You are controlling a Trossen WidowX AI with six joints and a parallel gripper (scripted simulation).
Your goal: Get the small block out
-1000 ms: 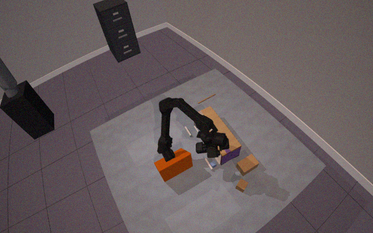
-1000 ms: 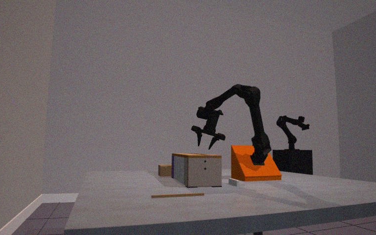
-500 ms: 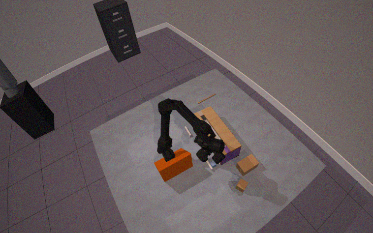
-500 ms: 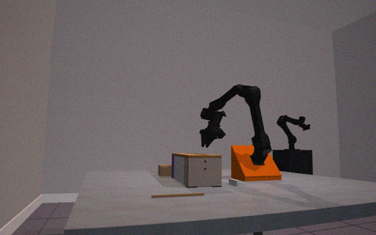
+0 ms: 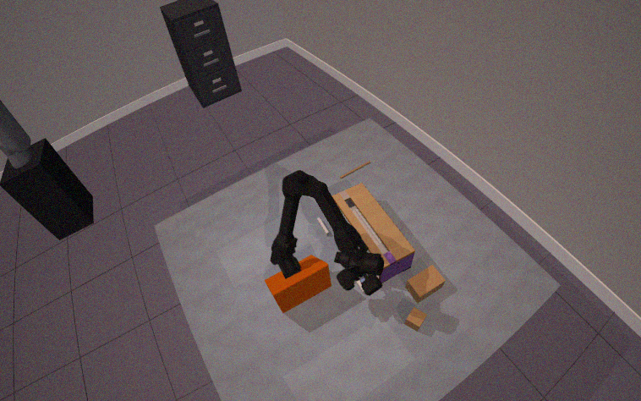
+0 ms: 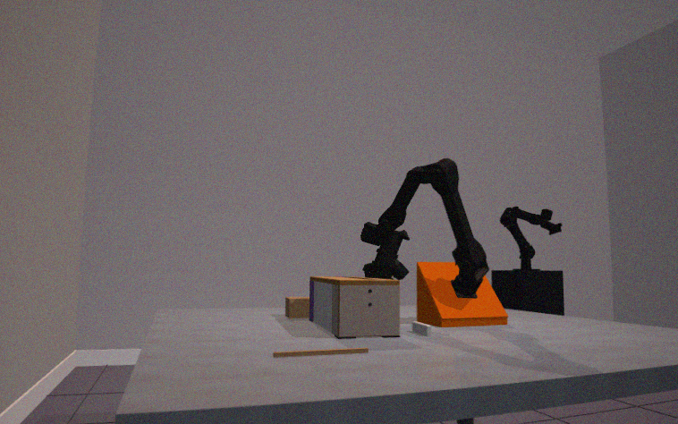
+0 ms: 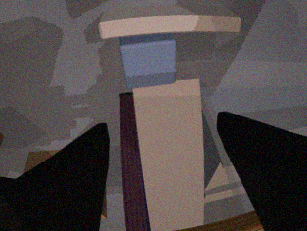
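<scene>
The bluish block lies 1 cm behind my gripper tip and 6 cm below it. From my gripper tip the other things lie so: thin wooden stick (27 cm ahead, 53 cm to the left, 7 cm below); then box (8 cm ahead, 16 cm to the left, 1 cm below).
</scene>
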